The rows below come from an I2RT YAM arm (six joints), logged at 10 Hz.
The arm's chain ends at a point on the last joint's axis. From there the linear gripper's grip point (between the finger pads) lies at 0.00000 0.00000 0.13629 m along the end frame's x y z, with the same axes.
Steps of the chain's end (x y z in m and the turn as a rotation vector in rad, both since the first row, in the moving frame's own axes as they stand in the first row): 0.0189 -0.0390 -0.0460 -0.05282 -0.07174 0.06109; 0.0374 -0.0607 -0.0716 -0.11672 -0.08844 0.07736; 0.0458 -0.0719 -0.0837 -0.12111 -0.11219 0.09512; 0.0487 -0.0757 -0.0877 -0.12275 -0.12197 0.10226; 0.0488 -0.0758 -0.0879 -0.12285 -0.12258 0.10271; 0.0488 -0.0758 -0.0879 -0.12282 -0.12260 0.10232; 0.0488 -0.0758 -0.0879 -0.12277 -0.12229 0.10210
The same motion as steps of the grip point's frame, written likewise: 0.0089 -0.0321 -0.0465 -0.05282 -0.07174 0.06109; 0.0248 -0.0453 -0.0731 -0.11672 -0.08844 0.07736; 0.0298 -0.0562 -0.0856 -0.12111 -0.11219 0.09512; 0.0313 -0.0599 -0.0897 -0.12275 -0.12197 0.10226; 0.0313 -0.0600 -0.0899 -0.12285 -0.12258 0.10271; 0.0314 -0.0600 -0.0899 -0.12282 -0.12260 0.10232; 0.0314 -0.0600 -0.0899 -0.12277 -0.12229 0.10210
